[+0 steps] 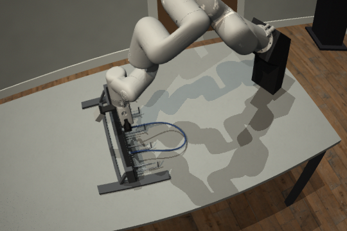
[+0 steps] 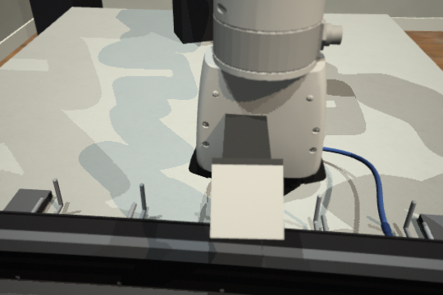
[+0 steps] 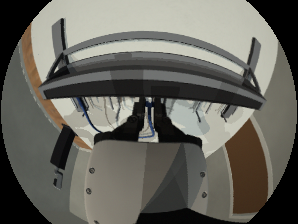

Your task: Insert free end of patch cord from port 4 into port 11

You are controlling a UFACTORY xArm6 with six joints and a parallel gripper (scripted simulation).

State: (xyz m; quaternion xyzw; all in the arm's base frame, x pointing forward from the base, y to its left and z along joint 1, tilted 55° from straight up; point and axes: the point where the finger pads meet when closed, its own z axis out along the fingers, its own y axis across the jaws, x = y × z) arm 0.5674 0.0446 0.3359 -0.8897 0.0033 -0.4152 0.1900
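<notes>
The plug lies 20 mm ahead of my hand and 10 mm below it.
</notes>
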